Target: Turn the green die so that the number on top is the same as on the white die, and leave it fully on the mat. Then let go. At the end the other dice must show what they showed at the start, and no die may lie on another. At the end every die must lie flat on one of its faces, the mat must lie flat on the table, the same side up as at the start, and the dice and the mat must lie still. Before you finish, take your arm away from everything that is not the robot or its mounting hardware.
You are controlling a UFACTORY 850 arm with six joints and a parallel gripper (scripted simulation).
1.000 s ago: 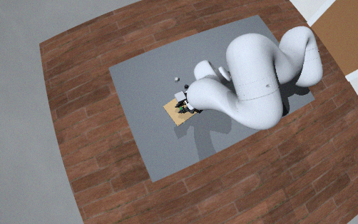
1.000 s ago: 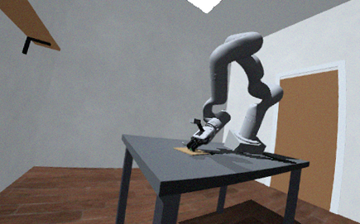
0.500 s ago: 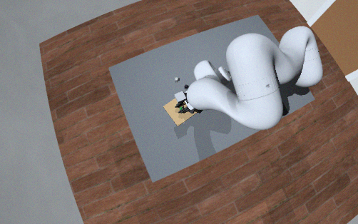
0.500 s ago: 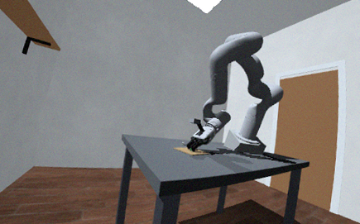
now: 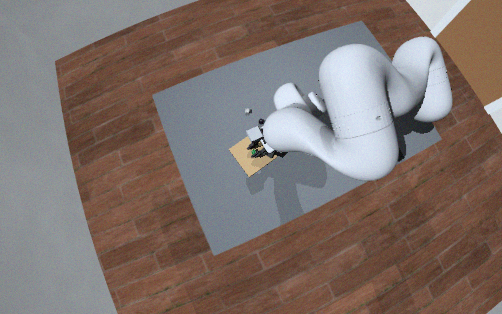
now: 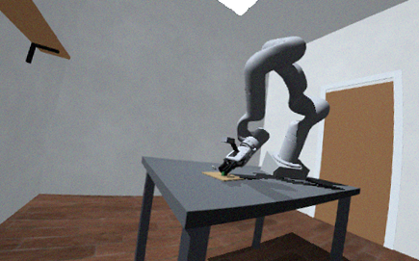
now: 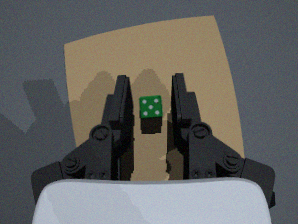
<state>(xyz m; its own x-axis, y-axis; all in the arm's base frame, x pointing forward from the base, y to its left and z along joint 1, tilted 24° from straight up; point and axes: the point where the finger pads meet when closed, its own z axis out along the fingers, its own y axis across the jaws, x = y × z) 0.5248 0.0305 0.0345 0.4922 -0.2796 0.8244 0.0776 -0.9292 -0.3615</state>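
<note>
Right now the green die is 20 mm below my hand. Round my hand: black die 110 mm to the right, 80 mm behind, 30 mm below; then white die 170 mm to the right, 40 mm behind, 30 mm below; then mat 30 mm below, 10 mm ahead.
</note>
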